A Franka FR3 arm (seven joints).
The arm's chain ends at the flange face. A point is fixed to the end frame.
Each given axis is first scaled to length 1.
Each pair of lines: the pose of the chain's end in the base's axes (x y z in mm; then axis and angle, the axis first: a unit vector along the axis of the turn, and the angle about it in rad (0 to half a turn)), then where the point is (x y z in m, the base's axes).
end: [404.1, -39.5, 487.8, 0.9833, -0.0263, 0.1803, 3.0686]
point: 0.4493 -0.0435 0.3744
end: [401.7, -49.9, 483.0, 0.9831, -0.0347, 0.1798, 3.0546]
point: 0.4467 -0.0560 0.3696
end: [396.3, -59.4, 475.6, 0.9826, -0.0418, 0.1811, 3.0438]
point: 0.4416 -0.0671 0.3624
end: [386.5, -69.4, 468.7, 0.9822, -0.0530, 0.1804, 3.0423]
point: 0.4316 -0.0778 0.3555
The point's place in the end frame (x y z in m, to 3 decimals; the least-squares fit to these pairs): 0.002 -0.006 0.122
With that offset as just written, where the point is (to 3 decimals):
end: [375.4, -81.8, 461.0, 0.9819, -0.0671, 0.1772, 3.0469]
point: 0.420 -0.090 0.347
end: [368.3, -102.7, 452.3, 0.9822, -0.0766, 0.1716, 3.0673]
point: 0.412 -0.109 0.338
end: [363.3, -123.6, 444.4, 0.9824, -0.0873, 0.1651, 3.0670]
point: 0.405 -0.130 0.330
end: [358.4, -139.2, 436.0, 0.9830, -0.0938, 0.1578, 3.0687]
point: 0.398 -0.146 0.321
